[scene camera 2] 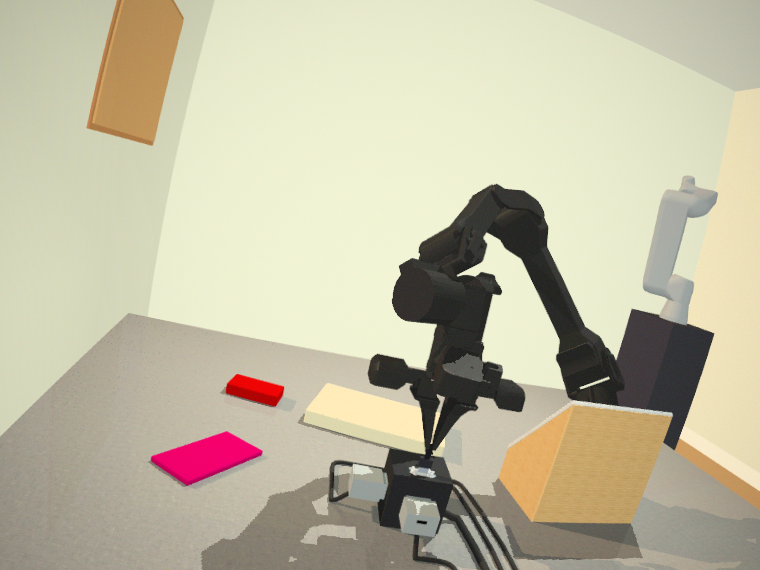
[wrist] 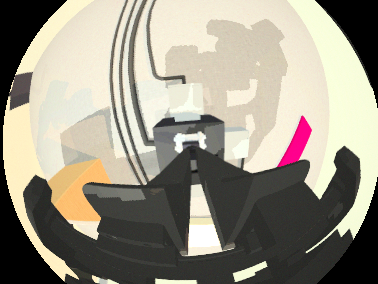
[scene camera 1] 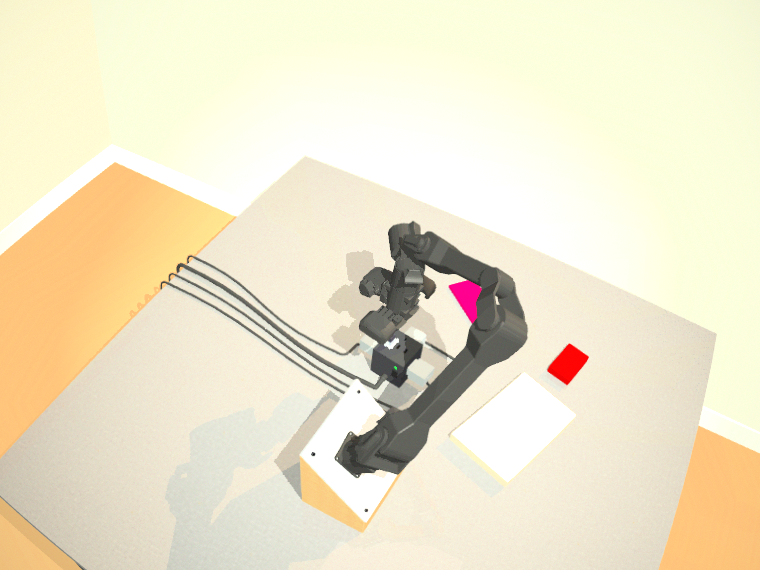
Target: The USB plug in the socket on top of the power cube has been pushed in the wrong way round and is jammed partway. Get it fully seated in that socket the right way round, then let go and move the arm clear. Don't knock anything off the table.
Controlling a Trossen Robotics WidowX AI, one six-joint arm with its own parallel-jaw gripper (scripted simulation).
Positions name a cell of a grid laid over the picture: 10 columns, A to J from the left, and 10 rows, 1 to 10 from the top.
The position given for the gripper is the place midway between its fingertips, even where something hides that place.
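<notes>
Scene camera 2 shows the gripper (scene camera 2: F8), a red block (scene camera 2: D7) and a cream slab (scene camera 2: E8), and the gripper carries a USB plug. On scene camera 1 there's the gripper (scene camera 1: F6), with the red block (scene camera 1: H7) and the cream slab (scene camera 1: G8) showing too. The wrist view has the gripper (wrist: F6) and the cream slab (wrist: F9). The wrist view does not show the red block, hidden by the gripper.
</notes>
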